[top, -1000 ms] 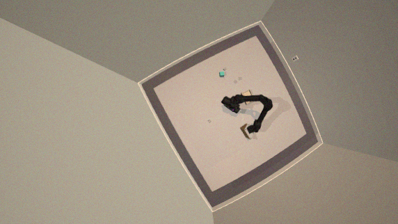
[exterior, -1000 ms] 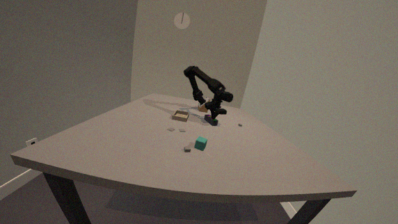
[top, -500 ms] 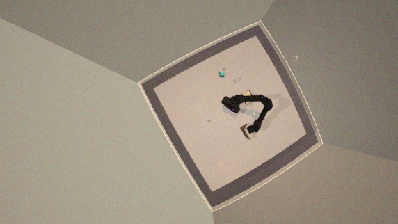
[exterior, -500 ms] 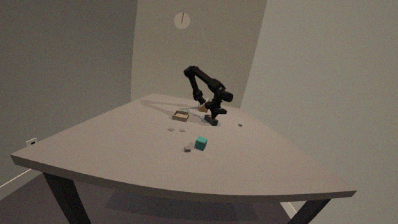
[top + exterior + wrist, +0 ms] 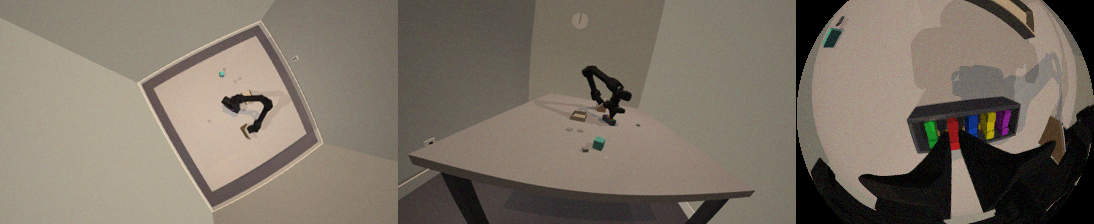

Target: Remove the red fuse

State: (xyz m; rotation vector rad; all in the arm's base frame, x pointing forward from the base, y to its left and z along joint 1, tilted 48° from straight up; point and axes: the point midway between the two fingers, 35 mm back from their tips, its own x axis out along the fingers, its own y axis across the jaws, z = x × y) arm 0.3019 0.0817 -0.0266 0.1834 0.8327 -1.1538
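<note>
My gripper tip is now 230 mm to the left of the tan tray and 40 mm above it. The rest, counted from my gripper tip: teal cube (320 mm ahead, 80 mm to the right, 20 mm below); red fuse (10 mm below).
</note>
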